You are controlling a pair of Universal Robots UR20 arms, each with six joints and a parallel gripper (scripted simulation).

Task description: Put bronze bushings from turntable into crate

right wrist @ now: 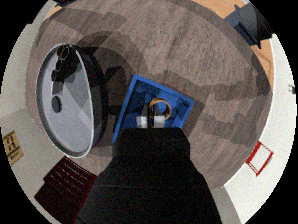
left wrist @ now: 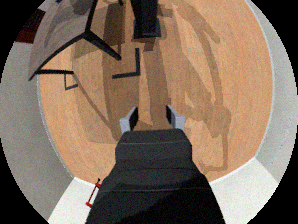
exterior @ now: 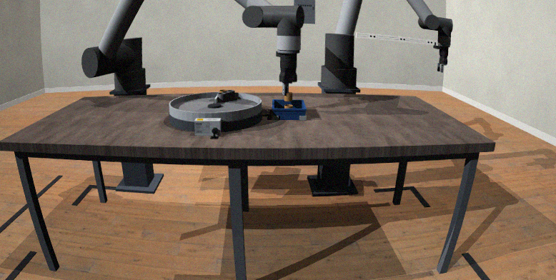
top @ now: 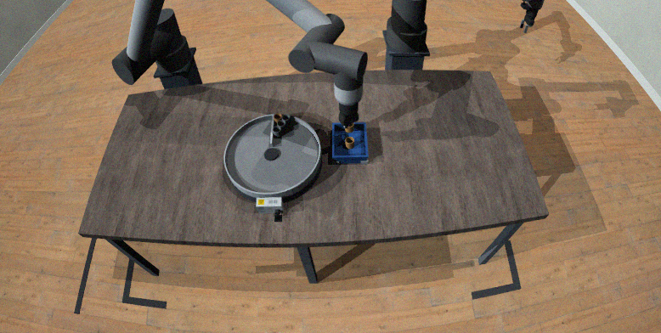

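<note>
My right gripper is now 80 mm above the blue crate, 40 mm short of it and 10 mm to the right of it.
</note>
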